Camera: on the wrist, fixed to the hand. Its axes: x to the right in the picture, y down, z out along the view.
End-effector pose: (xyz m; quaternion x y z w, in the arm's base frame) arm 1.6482 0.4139 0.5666 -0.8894 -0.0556 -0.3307 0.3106
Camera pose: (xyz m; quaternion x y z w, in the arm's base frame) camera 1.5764 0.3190 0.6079 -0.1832 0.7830 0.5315 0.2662
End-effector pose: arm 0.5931 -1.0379 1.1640 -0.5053 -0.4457 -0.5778 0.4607
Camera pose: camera 0.6058 -1.1598 1.1349 -0.6229 0.3750 0.5440 0.4189
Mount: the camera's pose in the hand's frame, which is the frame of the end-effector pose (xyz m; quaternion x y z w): -0.0198 0.0328 -0.1200 -0.0495 -0.2753 0.9597 0.0263
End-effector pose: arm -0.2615 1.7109 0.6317 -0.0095 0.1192 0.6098 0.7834
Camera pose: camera -0.3185 1.6812 0.5233 -0.2433 0.2336 -0.7764 0.5323
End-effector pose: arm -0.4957 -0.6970 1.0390 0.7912 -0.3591 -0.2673 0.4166
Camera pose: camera -0.4322 -0.6382 1.1306 -0.4180 -0.8703 0.1572 0.2078
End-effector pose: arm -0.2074 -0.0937 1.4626 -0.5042 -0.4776 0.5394 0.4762
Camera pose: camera -0.0878 -0.1122 1.4275 0.3467 -0.3135 -0.5864 0.6616
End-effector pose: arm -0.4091 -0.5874 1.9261 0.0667 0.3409 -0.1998 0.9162
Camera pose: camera -0.4810 -0.5201 1.8475 0.2286 -0.2974 0.8726 0.3130
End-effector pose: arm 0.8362 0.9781 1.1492 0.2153 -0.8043 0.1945 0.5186
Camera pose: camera 0.9156 1.0726 1.1745 0.7384 0.3802 -0.4037 0.3838
